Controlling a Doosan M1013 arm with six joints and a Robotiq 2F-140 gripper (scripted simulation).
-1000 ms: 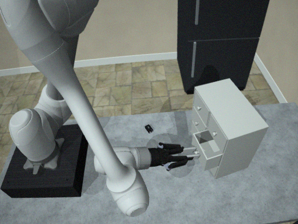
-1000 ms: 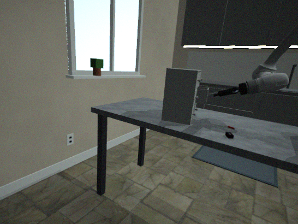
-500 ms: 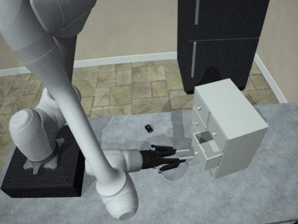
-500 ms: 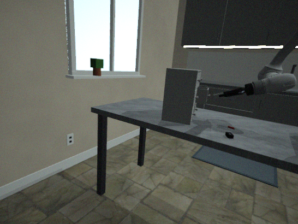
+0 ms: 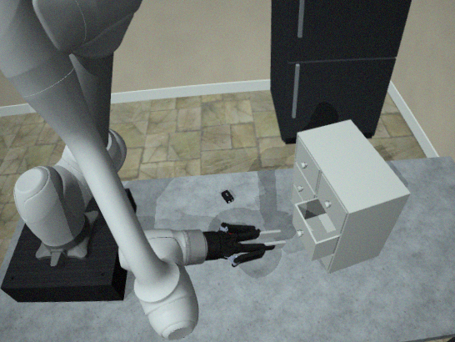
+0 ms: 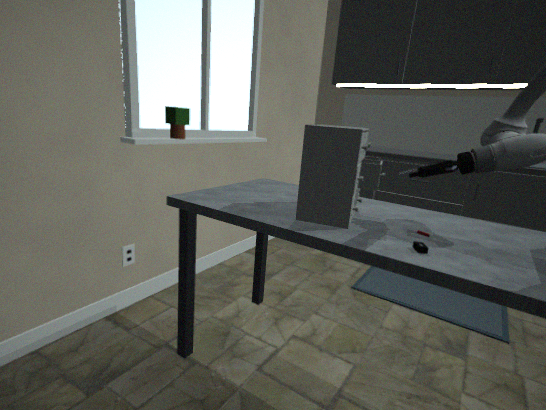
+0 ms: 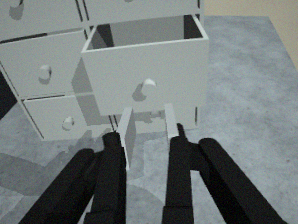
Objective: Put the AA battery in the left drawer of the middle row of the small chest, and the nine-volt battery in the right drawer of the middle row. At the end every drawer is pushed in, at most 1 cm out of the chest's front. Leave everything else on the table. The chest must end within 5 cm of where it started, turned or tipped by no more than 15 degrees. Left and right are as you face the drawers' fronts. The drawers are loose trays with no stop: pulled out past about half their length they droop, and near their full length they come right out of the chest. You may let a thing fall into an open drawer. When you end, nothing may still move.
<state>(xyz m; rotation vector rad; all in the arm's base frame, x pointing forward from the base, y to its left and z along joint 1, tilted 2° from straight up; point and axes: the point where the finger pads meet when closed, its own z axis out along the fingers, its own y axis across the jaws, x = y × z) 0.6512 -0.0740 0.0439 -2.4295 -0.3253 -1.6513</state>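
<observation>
Now: the black nine-volt battery 280 mm to the left of my hand, 170 mm below it and 130 mm behind it.
</observation>
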